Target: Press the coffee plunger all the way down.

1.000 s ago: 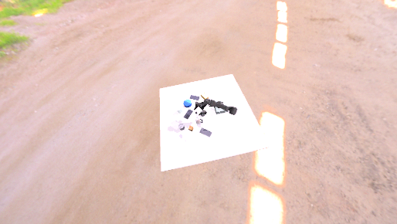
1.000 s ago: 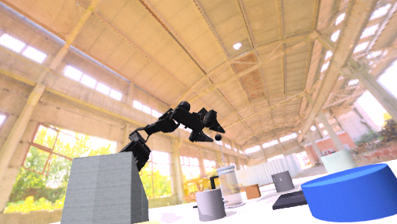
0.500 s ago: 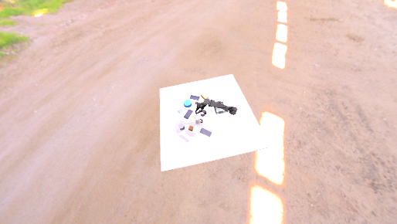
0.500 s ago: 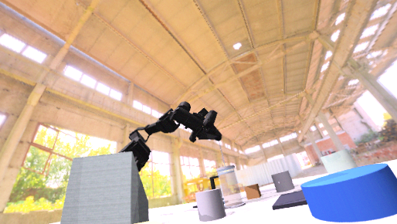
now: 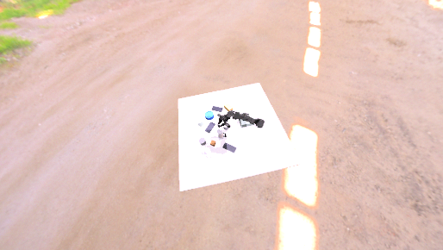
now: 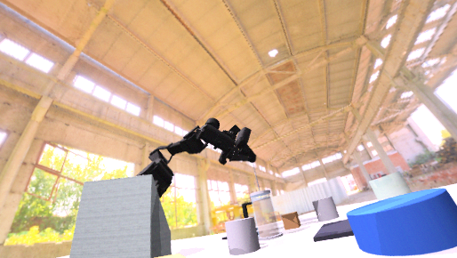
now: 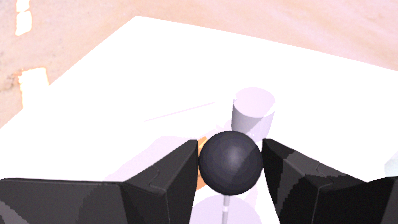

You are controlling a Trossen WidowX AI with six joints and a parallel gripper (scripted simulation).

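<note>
Now: the coffee press 13 cm below my gripper tip and 2 cm behind it. From my gripper tip the other things lie so: brown box: 23 cm below, 10 cm ahead, 7 cm to the left; pale green cylinder: 24 cm to the right, 22 cm below, 21 cm ahead; blue cylinder: 34 cm to the right, 24 cm below, 8 cm ahead.
</note>
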